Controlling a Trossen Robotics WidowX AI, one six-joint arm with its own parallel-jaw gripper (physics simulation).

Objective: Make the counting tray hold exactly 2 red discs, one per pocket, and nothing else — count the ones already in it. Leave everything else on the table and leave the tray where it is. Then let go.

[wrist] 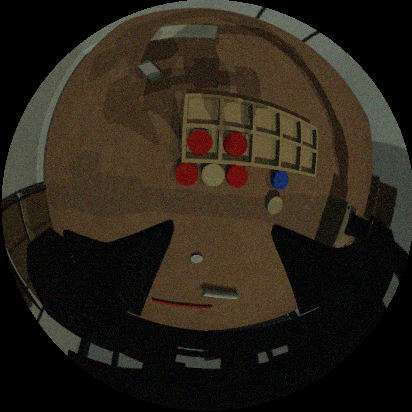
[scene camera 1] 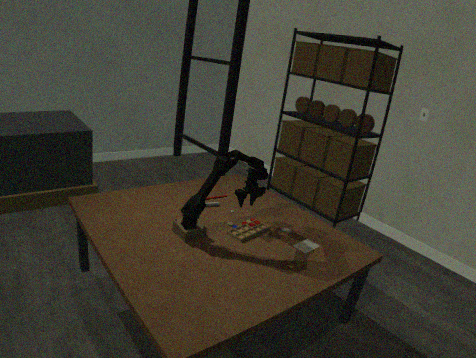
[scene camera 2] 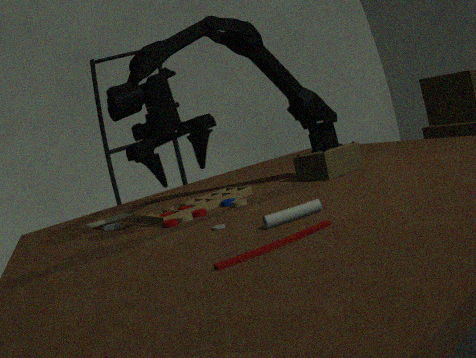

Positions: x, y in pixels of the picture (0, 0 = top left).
Labels:
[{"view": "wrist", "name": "gripper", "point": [224, 227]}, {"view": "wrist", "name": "wooden counting tray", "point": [278, 140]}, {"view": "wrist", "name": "flat grey plate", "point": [181, 30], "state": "on the table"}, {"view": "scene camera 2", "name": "gripper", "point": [184, 177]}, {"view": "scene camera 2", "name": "wooden counting tray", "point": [212, 200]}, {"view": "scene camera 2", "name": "red rod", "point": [267, 248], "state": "on the table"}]

